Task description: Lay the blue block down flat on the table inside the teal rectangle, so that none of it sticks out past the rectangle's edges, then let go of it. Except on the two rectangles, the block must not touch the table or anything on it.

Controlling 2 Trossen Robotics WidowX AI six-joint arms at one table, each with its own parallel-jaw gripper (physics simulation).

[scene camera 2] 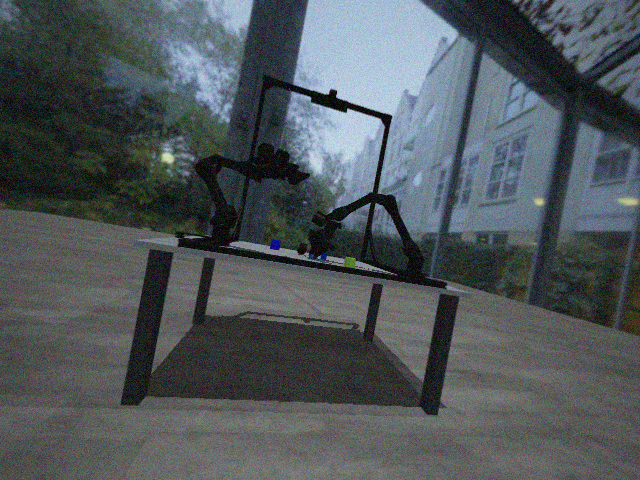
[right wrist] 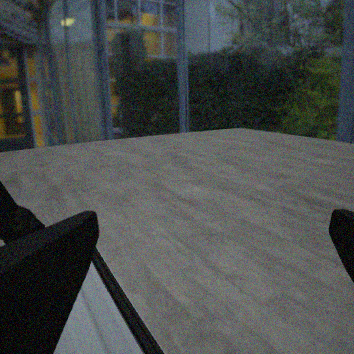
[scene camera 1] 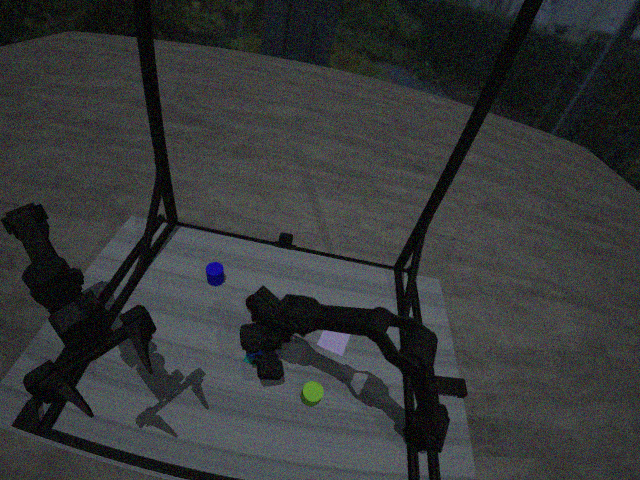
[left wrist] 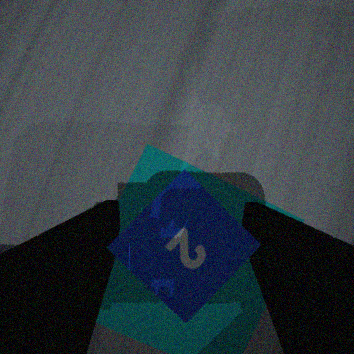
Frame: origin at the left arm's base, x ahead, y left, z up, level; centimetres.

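Seen in the pictures: left gripper, fingertip midpoint: [scene camera 2: 311, 257] [scene camera 1: 252, 354] [left wrist: 181, 212]; right gripper, fingertip midpoint: [scene camera 2: 304, 171] [right wrist: 214, 222] [scene camera 1: 122, 393]; left arm's base, link origin: [scene camera 2: 413, 275] [scene camera 1: 420, 436]; right arm's base, link origin: [scene camera 2: 219, 240].
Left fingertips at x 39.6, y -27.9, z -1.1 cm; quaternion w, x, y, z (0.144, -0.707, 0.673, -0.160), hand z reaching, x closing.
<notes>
Pixels of each thing's top centre, then the offset from my left fingertips to it. "spot": a spot on its surface instead.
- blue block, top centre: [left wrist: 185, 247] dx -0.9, dy +0.0, dz +1.8 cm
- teal rectangle, surface spot: [left wrist: 142, 162] spot: dx +1.8, dy +1.5, dz -0.7 cm
- green cylinder, top centre: [scene camera 1: 313, 391] [scene camera 2: 350, 257] dx -14.0, dy +12.6, dz +3.6 cm
- dark blue cylinder, top centre: [scene camera 1: 214, 268] [scene camera 2: 276, 239] dx +10.6, dy -26.7, dz +4.6 cm
- small blue thing, top centre: [scene camera 2: 324, 253] dx -11.5, dy -8.4, dz +2.3 cm
- pale lilac rectangle, surface spot: [scene camera 1: 333, 343] spot: dx -23.4, dy -1.7, dz -0.7 cm
The blue block [left wrist: 145, 250] shows as a diamond marked with a 2, inside the visible outline of the teal rectangle [left wrist: 142, 162] in the left wrist view; its upper corner is close to the rectangle's upper edge. My left gripper [scene camera 1: 258, 355] [scene camera 2: 313, 254] [left wrist: 181, 212] is shut on the block, low at the table. Its fingers hide parts of the rectangle's sides. I cannot tell whether the block touches the rectangle. In scene camera 1 the arm hides most of both. My right gripper [scene camera 1: 120, 392] [scene camera 2: 303, 178] [right wrist: 214, 222] is open and empty, high up at the left.
A green cylinder [scene camera 1: 312, 393] [scene camera 2: 349, 262] stands near the left gripper. A dark blue cylinder [scene camera 1: 215, 273] [scene camera 2: 275, 244] stands farther back left. Another small blue thing [scene camera 2: 323, 256] shows beside the left gripper. A pale lilac rectangle [scene camera 1: 333, 343] lies behind the left forearm. Black frame posts [scene camera 1: 149, 98] stand around the table.
</notes>
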